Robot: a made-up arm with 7 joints. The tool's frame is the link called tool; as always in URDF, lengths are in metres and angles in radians. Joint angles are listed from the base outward.
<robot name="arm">
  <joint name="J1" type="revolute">
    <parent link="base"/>
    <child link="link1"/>
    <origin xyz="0 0 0.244"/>
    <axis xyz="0 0 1"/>
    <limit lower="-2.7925" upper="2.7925"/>
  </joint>
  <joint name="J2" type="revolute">
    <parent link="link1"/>
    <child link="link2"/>
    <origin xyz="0 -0.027 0.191"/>
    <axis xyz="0 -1 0"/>
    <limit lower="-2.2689" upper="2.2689"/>
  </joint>
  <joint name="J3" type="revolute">
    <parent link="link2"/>
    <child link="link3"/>
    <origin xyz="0 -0.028 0.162"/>
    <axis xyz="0 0 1"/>
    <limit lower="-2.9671" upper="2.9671"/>
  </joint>
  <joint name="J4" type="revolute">
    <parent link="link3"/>
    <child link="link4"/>
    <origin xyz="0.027 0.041 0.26"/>
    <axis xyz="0 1 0"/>
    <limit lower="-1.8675" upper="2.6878"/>
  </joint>
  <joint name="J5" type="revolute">
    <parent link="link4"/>
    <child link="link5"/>
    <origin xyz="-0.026 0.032 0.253"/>
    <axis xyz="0 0 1"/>
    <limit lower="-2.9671" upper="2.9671"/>
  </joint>
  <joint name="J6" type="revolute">
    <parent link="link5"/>
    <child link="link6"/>
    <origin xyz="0 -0.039 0.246"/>
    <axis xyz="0 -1 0"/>
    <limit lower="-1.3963" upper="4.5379"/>
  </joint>
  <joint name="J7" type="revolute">
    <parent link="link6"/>
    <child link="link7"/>
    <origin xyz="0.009 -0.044 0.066"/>
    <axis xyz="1 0 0"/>
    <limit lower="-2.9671" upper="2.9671"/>
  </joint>
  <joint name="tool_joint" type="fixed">
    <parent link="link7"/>
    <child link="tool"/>
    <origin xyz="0 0 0" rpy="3.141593 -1.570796 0"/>
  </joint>
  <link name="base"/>
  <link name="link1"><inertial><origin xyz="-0.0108 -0.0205 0.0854"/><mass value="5.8"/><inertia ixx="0.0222" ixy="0" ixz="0" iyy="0.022" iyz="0.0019" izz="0.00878"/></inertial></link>
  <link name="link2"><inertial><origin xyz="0.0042 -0.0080 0.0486"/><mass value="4.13"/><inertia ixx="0.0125" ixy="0" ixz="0" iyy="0.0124" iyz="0.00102" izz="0.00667"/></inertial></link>
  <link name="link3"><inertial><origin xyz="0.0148 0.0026 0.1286"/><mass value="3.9"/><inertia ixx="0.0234" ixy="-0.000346" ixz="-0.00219" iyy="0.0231" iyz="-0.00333" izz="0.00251"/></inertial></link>
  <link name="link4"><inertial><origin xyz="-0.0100 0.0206 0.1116"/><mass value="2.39"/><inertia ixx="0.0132" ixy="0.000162" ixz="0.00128" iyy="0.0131" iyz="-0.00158" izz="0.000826"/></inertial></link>
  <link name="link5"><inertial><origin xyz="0.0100 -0.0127 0.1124"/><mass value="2.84"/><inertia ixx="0.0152" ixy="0" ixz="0" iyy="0.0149" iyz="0.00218" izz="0.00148"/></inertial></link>
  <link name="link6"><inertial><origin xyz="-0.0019 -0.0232 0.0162"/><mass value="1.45"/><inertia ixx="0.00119" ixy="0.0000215" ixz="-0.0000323" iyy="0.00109" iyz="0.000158" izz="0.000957"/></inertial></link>
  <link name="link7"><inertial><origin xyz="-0.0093 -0.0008 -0.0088"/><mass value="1.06"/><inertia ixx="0.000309" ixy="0" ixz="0" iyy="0.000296" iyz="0" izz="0.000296"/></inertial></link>
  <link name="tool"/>
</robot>
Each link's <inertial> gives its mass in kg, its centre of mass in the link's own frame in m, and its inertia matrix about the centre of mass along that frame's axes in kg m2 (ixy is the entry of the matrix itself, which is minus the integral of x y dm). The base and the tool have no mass. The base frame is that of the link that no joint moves.
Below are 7 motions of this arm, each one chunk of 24 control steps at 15 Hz.
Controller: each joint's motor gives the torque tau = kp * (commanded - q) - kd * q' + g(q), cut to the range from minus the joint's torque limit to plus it. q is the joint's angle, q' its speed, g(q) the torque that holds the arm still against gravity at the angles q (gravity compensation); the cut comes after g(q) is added. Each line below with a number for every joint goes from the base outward.
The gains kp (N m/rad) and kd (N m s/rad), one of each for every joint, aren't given. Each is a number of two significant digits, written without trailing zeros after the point. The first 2 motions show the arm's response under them.
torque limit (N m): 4.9 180 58 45 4 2.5 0.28
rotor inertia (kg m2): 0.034 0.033 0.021 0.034 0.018 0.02 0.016
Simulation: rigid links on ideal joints. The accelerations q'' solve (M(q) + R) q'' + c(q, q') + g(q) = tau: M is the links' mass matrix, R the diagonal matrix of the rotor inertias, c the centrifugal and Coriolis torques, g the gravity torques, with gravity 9.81 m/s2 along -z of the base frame. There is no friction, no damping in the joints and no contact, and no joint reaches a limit. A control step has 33 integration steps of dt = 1/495 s. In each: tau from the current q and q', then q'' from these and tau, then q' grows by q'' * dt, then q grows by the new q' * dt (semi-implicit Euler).
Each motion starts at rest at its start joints. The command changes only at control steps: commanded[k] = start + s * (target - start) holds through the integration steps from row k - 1 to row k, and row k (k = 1, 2, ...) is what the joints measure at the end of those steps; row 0 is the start. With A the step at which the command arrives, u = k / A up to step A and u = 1 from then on. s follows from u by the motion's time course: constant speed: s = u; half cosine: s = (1 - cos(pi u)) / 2; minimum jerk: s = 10 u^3 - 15 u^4 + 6 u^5; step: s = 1 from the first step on.
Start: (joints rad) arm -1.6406 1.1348 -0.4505 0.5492 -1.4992 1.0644 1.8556
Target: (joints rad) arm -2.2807 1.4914 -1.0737 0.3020 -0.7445 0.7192 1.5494
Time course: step
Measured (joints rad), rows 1 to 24:
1: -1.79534 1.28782 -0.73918 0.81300 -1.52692 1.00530 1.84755
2: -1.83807 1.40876 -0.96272 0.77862 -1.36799 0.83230 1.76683
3: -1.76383 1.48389 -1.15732 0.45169 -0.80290 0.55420 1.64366
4: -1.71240 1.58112 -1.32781 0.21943 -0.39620 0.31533 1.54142
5: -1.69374 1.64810 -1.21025 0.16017 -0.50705 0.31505 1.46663
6: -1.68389 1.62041 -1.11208 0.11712 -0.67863 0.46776 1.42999
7: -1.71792 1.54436 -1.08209 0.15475 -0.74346 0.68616 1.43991
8: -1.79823 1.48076 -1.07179 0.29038 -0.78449 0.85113 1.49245
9: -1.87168 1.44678 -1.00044 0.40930 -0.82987 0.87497 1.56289
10: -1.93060 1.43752 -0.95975 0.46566 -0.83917 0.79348 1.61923
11: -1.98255 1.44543 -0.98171 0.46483 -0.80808 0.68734 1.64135
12: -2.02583 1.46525 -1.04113 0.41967 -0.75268 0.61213 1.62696
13: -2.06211 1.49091 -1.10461 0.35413 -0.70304 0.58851 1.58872
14: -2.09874 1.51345 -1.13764 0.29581 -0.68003 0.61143 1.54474
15: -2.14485 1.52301 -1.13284 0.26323 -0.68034 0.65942 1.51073
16: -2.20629 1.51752 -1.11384 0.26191 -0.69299 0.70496 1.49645
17: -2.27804 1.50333 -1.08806 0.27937 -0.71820 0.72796 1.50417
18: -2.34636 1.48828 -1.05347 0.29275 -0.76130 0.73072 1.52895
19: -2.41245 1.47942 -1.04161 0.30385 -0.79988 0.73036 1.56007
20: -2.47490 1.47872 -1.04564 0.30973 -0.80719 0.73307 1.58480
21: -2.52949 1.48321 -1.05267 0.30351 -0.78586 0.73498 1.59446
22: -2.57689 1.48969 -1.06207 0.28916 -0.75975 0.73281 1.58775
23: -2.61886 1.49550 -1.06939 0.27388 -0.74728 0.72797 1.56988
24: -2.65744 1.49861 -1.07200 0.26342 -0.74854 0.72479 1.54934
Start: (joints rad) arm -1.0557 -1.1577 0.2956 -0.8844 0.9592 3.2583 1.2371
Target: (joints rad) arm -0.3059 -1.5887 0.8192 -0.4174 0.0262 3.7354 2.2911
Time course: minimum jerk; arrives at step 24
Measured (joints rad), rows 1 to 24:
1: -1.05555 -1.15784 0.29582 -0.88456 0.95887 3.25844 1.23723
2: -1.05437 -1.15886 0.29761 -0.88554 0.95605 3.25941 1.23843
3: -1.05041 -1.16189 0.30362 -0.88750 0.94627 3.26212 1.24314
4: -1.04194 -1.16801 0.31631 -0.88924 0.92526 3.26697 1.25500
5: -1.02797 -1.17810 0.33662 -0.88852 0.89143 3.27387 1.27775
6: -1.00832 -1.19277 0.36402 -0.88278 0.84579 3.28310 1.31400
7: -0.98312 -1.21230 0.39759 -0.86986 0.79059 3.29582 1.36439
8: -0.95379 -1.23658 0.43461 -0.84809 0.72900 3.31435 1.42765
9: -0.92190 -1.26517 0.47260 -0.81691 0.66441 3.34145 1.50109
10: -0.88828 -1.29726 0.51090 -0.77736 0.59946 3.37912 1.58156
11: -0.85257 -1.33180 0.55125 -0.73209 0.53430 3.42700 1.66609
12: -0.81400 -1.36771 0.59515 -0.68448 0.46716 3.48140 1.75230
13: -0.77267 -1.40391 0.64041 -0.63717 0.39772 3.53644 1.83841
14: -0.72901 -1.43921 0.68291 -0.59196 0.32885 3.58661 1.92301
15: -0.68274 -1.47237 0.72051 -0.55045 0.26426 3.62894 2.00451
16: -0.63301 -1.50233 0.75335 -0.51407 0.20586 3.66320 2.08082
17: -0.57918 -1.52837 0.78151 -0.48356 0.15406 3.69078 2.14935
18: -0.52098 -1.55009 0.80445 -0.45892 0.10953 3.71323 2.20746
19: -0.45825 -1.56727 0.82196 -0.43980 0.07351 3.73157 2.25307
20: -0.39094 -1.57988 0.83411 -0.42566 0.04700 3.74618 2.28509
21: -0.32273 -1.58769 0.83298 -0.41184 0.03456 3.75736 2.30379
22: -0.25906 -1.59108 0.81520 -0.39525 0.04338 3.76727 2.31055
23: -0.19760 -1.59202 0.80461 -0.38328 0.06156 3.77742 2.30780
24: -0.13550 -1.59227 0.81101 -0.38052 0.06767 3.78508 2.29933
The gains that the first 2 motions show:
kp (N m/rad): 80 820 43 79 8.8 3.5 1.6
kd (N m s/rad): 1.3 33 0.99 4.9 0.26 0.13 0.057
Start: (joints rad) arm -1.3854 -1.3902 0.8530 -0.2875 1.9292 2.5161 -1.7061
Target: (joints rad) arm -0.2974 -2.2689 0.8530 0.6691 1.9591 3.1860 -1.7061
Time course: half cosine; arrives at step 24
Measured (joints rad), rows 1 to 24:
1: -1.38460 -1.39188 0.85400 -0.28941 1.93273 2.51798 -1.70600
2: -1.38223 -1.39836 0.85745 -0.29362 1.94482 2.52716 -1.70540
3: -1.37859 -1.41187 0.86316 -0.29553 1.96314 2.54888 -1.70377
4: -1.37367 -1.43347 0.87030 -0.28967 1.97879 2.58294 -1.70108
5: -1.36965 -1.46277 0.87212 -0.26874 1.98849 2.62404 -1.69787
6: -1.36622 -1.50002 0.87309 -0.23185 1.99117 2.66388 -1.69509
7: -1.36223 -1.54473 0.87500 -0.18180 1.98491 2.69495 -1.69347
8: -1.35704 -1.59531 0.87324 -0.12219 1.97132 2.71485 -1.69322
9: -1.34935 -1.65003 0.86775 -0.05694 1.95486 2.72726 -1.69417
10: -1.33796 -1.70733 0.85987 0.01068 1.94074 2.74016 -1.69590
11: -1.32191 -1.76591 0.85122 0.07841 1.93203 2.76188 -1.69781
12: -1.30037 -1.82474 0.84333 0.14494 1.92889 2.79698 -1.69930
13: -1.27245 -1.88297 0.83699 0.20946 1.92983 2.84453 -1.69996
14: -1.23706 -1.93981 0.83233 0.27142 1.93320 2.89919 -1.69969
15: -1.19279 -1.99449 0.82914 0.33030 1.93777 2.95422 -1.69867
16: -1.13786 -2.04616 0.82726 0.38549 1.94281 3.00443 -1.69730
17: -1.07016 -2.09398 0.82684 0.43621 1.94802 3.04768 -1.69602
18: -0.98734 -2.13703 0.82850 0.48154 1.95363 3.08470 -1.69515
19: -0.88712 -2.17446 0.83324 0.52043 1.96041 3.11774 -1.69486
20: -0.76767 -2.20545 0.84227 0.55180 1.96936 3.14917 -1.69506
21: -0.62819 -2.22932 0.85653 0.57477 1.98134 3.18042 -1.69555
22: -0.46930 -2.24564 0.87610 0.58889 1.99667 3.21170 -1.69605
23: -0.29605 -2.25432 0.90154 0.59783 2.01457 3.24233 -1.69598
24: -0.13461 -2.25687 0.93930 0.62577 2.03044 3.27252 -1.69288

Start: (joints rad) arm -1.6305 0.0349 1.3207 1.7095 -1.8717 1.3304 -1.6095
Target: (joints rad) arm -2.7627 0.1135 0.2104 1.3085 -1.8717 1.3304 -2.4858
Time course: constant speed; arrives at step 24
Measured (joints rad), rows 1 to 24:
1: -1.65395 0.03948 1.33145 1.70569 -1.88795 1.33595 -1.61753
2: -1.68458 0.04607 1.33344 1.69596 -1.91890 1.34680 -1.64464
3: -1.70328 0.05067 1.31012 1.68181 -1.94151 1.35685 -1.69251
4: -1.71698 0.05430 1.26518 1.66433 -1.94375 1.36138 -1.75354
5: -1.73535 0.05665 1.20745 1.64393 -1.93049 1.35669 -1.81543
6: -1.77894 0.05896 1.15376 1.62084 -1.91634 1.34406 -1.86747
7: -1.85544 0.06208 1.10949 1.59711 -1.91114 1.32684 -1.90516
8: -1.95629 0.06577 1.06681 1.57587 -1.91448 1.30839 -1.93106
9: -2.03853 0.06874 0.99194 1.56118 -1.91621 1.28766 -1.95217
10: -2.09678 0.06728 0.89083 1.55088 -1.90589 1.26637 -1.97541
11: -2.16646 0.06585 0.79630 1.54226 -1.88869 1.24706 -2.00475
12: -2.23621 0.06597 0.70343 1.53441 -1.87221 1.23065 -2.04092
13: -2.30116 0.06669 0.61512 1.52479 -1.85852 1.22106 -2.08188
14: -2.36561 0.06843 0.53985 1.51211 -1.84704 1.22068 -2.12423
15: -2.43118 0.07181 0.48156 1.49616 -1.83834 1.22952 -2.16471
16: -2.49493 0.07663 0.43852 1.47693 -1.83392 1.24607 -2.20149
17: -2.54600 0.08233 0.40127 1.45506 -1.83323 1.26714 -2.23470
18: -2.57119 0.08793 0.35937 1.43153 -1.83232 1.28799 -2.26594
19: -2.58132 0.09243 0.32277 1.40683 -1.82965 1.30372 -2.29710
20: -2.61204 0.09652 0.31712 1.38235 -1.83327 1.31229 -2.32950
21: -2.64356 0.10277 0.31735 1.36181 -1.84966 1.31748 -2.36455
22: -2.67013 0.10806 0.31414 1.34213 -1.87203 1.32662 -2.40310
23: -2.69964 0.11236 0.30788 1.32387 -1.89122 1.33952 -2.44437
24: -2.73412 0.11639 0.29368 1.30766 -1.90435 1.35241 -2.48641

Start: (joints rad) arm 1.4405 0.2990 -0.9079 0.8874 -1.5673 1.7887 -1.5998
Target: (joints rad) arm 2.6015 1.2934 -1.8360 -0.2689 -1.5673 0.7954 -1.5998
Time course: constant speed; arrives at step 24
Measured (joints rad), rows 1 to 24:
1: 1.52508 0.32838 -0.91612 0.88269 -1.59562 1.76957 -1.60184
2: 1.61508 0.36293 -0.93067 0.85840 -1.63483 1.72738 -1.60607
3: 1.68339 0.40032 -0.94637 0.81977 -1.66545 1.66511 -1.61292
4: 1.73071 0.44009 -0.97383 0.76728 -1.67597 1.59884 -1.62112
5: 1.74950 0.48161 -1.02376 0.70968 -1.66329 1.54094 -1.62742
6: 1.75954 0.52889 -1.09773 0.64690 -1.63523 1.49373 -1.62878
7: 1.77894 0.58105 -1.18451 0.57455 -1.58881 1.45237 -1.62323
8: 1.80328 0.63428 -1.26141 0.50256 -1.52613 1.41021 -1.61034
9: 1.82957 0.68430 -1.31000 0.43764 -1.47332 1.36747 -1.59235
10: 1.85702 0.72714 -1.33156 0.38087 -1.45942 1.32978 -1.57455
11: 1.88721 0.76273 -1.34102 0.32975 -1.49306 1.30173 -1.56414
12: 1.91957 0.79479 -1.35693 0.28354 -1.55344 1.28332 -1.56667
13: 1.95523 0.82855 -1.38830 0.24025 -1.60553 1.26806 -1.58249
14: 1.99645 0.86748 -1.43171 0.19699 -1.62336 1.24451 -1.60549
15: 2.04436 0.91170 -1.47821 0.15158 -1.60393 1.20262 -1.62565
16: 2.09752 0.95862 -1.52071 0.10449 -1.56450 1.14084 -1.63406
17: 2.15381 1.00499 -1.55755 0.05747 -1.52911 1.06755 -1.62749
18: 2.21215 1.04879 -1.59210 0.01127 -1.51375 0.99650 -1.60984
19: 2.27263 1.08989 -1.62836 -0.03450 -1.51947 0.94005 -1.58980
20: 2.33575 1.12939 -1.66759 -0.08052 -1.53612 0.90327 -1.57620
21: 2.40183 1.16863 -1.70858 -0.12687 -1.55153 0.88152 -1.57383
22: 2.46971 1.20857 -1.75033 -0.17176 -1.55880 0.86350 -1.58186
23: 2.53759 1.24950 -1.79213 -0.21342 -1.55928 0.83765 -1.59527
24: 2.60406 1.29127 -1.83345 -0.25190 -1.55821 0.79813 -1.60792

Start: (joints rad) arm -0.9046 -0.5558 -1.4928 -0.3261 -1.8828 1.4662 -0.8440
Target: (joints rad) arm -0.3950 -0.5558 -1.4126 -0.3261 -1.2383 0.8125 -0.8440
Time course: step
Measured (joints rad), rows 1 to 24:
1: -0.89940 -0.56332 -1.49132 -0.31270 -1.66257 1.31887 -0.85081
2: -0.88714 -0.57152 -1.49130 -0.30613 -1.25419 0.98482 -0.86591
3: -0.85914 -0.56716 -1.43933 -0.29673 -1.09185 0.67685 -0.87375
4: -0.81012 -0.55218 -1.38287 -0.27580 -1.13057 0.51176 -0.86694
5: -0.74905 -0.54123 -1.36034 -0.26681 -1.16553 0.50723 -0.85102
6: -0.67616 -0.54143 -1.37333 -0.27088 -1.15800 0.61493 -0.83393
7: -0.58792 -0.54964 -1.40696 -0.27555 -1.17354 0.75877 -0.82178
8: -0.48710 -0.56025 -1.44717 -0.27767 -1.23661 0.87347 -0.81830
9: -0.38916 -0.57009 -1.47272 -0.28896 -1.31664 0.92458 -0.82531
10: -0.32264 -0.57503 -1.47179 -0.32953 -1.36489 0.91183 -0.84289
11: -0.27090 -0.57166 -1.46363 -0.37022 -1.34932 0.87626 -0.86517
12: -0.21821 -0.56523 -1.43843 -0.38779 -1.29820 0.84861 -0.88239
13: -0.16346 -0.55808 -1.40236 -0.38490 -1.24631 0.82845 -0.88700
14: -0.11204 -0.55132 -1.37061 -0.37385 -1.20704 0.80495 -0.87761
15: -0.07060 -0.54687 -1.35350 -0.36535 -1.18365 0.77644 -0.85911
16: -0.04251 -0.54579 -1.35360 -0.36274 -1.18010 0.75386 -0.83971
17: -0.02790 -0.54774 -1.36676 -0.36402 -1.19656 0.75062 -0.82710
18: -0.02610 -0.55145 -1.38596 -0.36657 -1.22430 0.77092 -0.82527
19: -0.03710 -0.55545 -1.40415 -0.36906 -1.25085 0.80620 -0.83350
20: -0.06143 -0.55849 -1.41606 -0.37102 -1.26762 0.84053 -0.84727
21: -0.09942 -0.55986 -1.41947 -0.37204 -1.27196 0.85966 -0.86063
22: -0.15086 -0.55956 -1.41544 -0.37169 -1.26583 0.85780 -0.86865
23: -0.21527 -0.55821 -1.40745 -0.36989 -1.25388 0.83883 -0.86917
24: -0.29227 -0.55675 -1.39990 -0.36719 -1.24186 0.81280 -0.86329

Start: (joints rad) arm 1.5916 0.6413 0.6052 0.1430 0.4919 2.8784 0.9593
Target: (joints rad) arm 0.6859 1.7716 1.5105 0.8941 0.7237 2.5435 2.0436
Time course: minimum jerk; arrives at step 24
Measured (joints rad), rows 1 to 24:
1: 1.59180 0.64172 0.60509 0.14375 0.49176 2.87824 0.95941
2: 1.59289 0.64468 0.60503 0.14865 0.49113 2.87707 0.96037
3: 1.59426 0.65313 0.60737 0.16053 0.49090 2.87347 0.96420
4: 1.59296 0.67001 0.61482 0.17961 0.49253 2.86618 0.97414
5: 1.58469 0.69774 0.62992 0.20417 0.49580 2.85406 0.99406
6: 1.56884 0.73815 0.65820 0.23419 0.50099 2.83637 1.02754
7: 1.54602 0.79137 0.70005 0.26730 0.51035 2.81408 1.07674
8: 1.51772 0.85639 0.75426 0.30165 0.52156 2.78783 1.14168
9: 1.48562 0.93154 0.81931 0.33673 0.53104 2.75709 1.22018
10: 1.45156 1.01464 0.89366 0.37334 0.53903 2.72139 1.30847
11: 1.41703 1.10313 0.97505 0.41278 0.54877 2.68209 1.40202
12: 1.38276 1.19426 1.06066 0.45610 0.56271 2.64277 1.49642
13: 1.34857 1.28532 1.14750 0.50344 0.58100 2.60795 1.58803
14: 1.31351 1.37379 1.23303 0.55379 0.60232 2.58105 1.67421
15: 1.27605 1.45741 1.31537 0.60530 0.62515 2.56318 1.75334
16: 1.23441 1.53418 1.39308 0.65587 0.64847 2.55329 1.82444
17: 1.18671 1.60235 1.46457 0.70360 0.67170 2.54930 1.88681
18: 1.13112 1.66041 1.52767 0.74686 0.69424 2.54930 1.93972
19: 1.06599 1.70723 1.57957 0.78422 0.71503 2.55200 1.98239
20: 0.99007 1.74223 1.61715 0.81425 0.73229 2.55643 2.01416
21: 0.90270 1.76550 1.63755 0.83563 0.74372 2.56103 2.03487
22: 0.80412 1.77794 1.63871 0.84755 0.74693 2.56302 2.04516
23: 0.69704 1.78169 1.61912 0.85255 0.74125 2.55795 2.04647
24: 0.59582 1.78017 1.57798 0.86817 0.73638 2.54035 2.03993

